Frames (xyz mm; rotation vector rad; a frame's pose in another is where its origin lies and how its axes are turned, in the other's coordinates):
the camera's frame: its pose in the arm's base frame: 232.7 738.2 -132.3 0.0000 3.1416 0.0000
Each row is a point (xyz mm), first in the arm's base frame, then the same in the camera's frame.
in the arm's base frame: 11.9 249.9 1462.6
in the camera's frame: 220.8 -488.3 -1594.9
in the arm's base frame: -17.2 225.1 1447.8
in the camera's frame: 249.9 -513.1 -1580.1
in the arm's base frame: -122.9 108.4 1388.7
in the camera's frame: 355.6 -629.8 -1521.0
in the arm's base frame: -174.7 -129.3 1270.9
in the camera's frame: 407.4 -867.5 -1403.2
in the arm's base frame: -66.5 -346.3 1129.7
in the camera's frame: 299.2 -1084.5 -1262.0
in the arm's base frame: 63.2 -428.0 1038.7
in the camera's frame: 169.5 -1166.2 -1171.0
